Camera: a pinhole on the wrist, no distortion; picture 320 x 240 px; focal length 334.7 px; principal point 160.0 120.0 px. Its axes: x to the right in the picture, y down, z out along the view. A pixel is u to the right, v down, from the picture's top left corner.
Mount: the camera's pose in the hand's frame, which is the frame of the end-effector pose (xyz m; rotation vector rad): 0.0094 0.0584 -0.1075 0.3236 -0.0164 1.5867
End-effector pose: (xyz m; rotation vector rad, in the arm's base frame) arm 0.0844 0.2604 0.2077 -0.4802 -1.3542 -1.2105
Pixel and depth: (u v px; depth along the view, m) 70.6 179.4 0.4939
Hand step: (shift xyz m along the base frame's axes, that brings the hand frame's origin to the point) -0.3240 0.2259 0.0383
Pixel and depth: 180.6 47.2 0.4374
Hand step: -0.1845 0.1829 0.2397
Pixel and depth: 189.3 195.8 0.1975
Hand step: -0.0182 0.0900 0.0373
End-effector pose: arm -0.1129 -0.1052 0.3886 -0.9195 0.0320 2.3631
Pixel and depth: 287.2 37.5 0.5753
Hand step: -0.5185 0.1113 0.1619
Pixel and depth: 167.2 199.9 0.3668
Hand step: -0.1485 0.0696 0.2052
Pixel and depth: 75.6 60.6 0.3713
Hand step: -0.1588 0.2145 0.0922
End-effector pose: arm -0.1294 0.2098 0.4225 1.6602 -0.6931 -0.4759
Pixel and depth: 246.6 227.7 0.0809
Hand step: 0.0020 0.0089 0.0633
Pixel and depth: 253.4 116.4 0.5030
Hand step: -0.1963 -0.3805 0.0136
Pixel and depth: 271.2 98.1 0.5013
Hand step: -0.1811 -0.4003 0.0422
